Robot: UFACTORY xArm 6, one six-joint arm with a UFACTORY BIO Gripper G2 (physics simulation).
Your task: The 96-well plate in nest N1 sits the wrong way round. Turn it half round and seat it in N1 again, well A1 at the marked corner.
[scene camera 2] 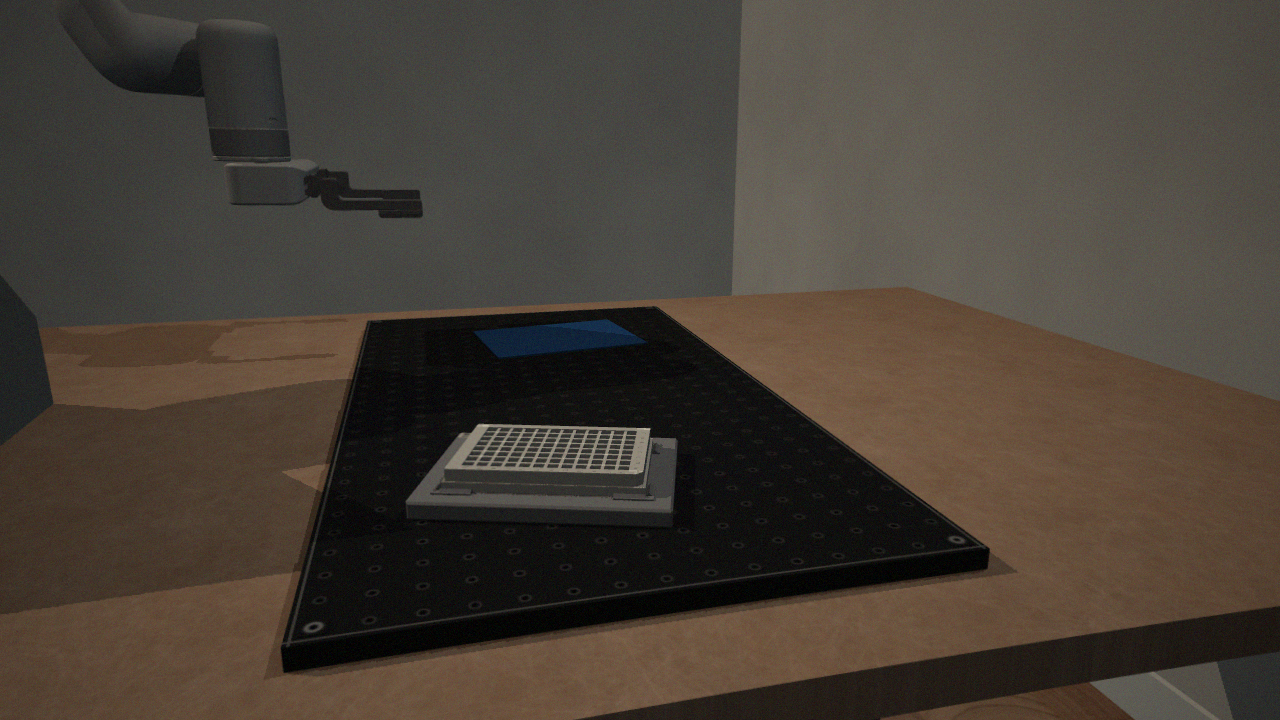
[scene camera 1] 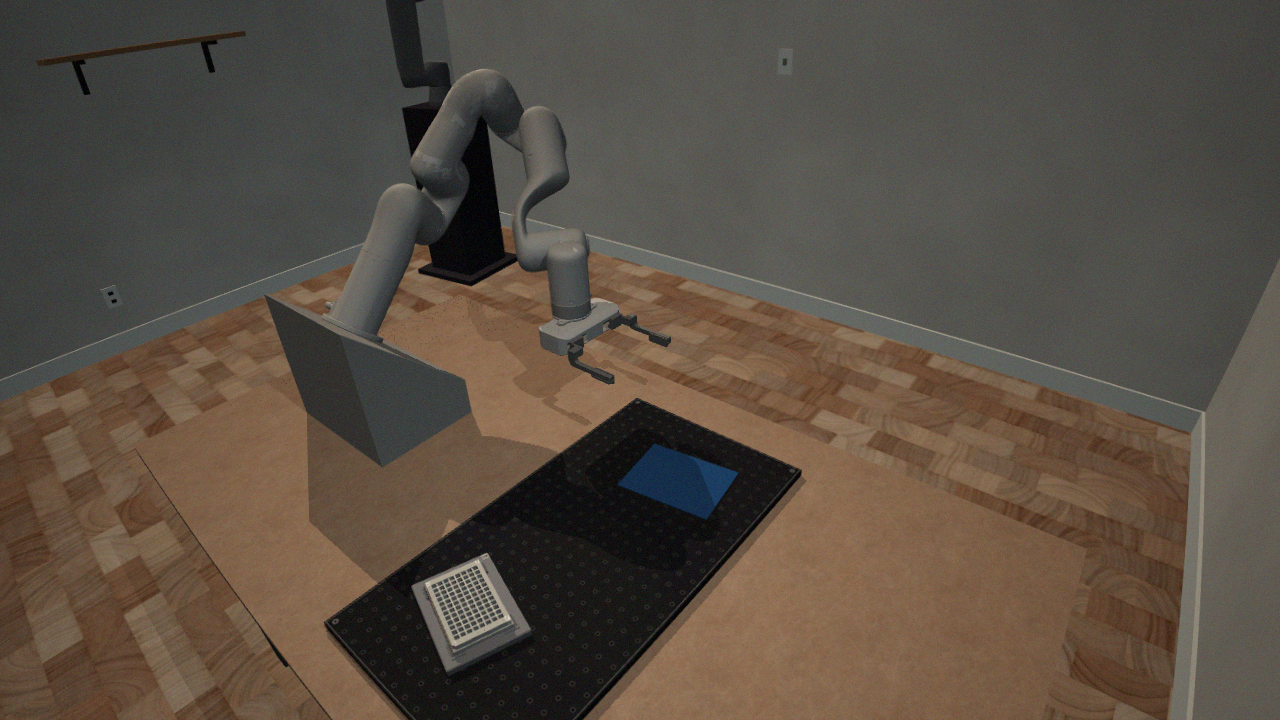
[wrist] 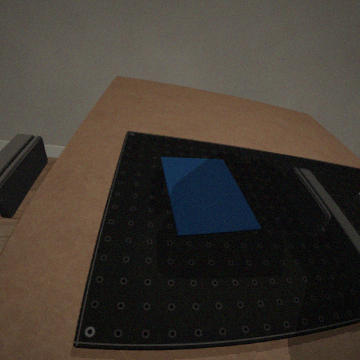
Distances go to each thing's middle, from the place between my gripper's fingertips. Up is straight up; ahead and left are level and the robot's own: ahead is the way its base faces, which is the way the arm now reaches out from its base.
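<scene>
96-well plate (scene camera 2: pixel 532 459), 13 cm below my gripper, 49 cm to the right of it. Grey nest (scene camera 2: pixel 480 506), 14 cm below my hand, 49 cm to the right of it. My gripper: 15 cm above the flat blue rectangle (scene camera 1: pixel 692 485), 10 cm to the left of it, 13 cm short of it.
</scene>
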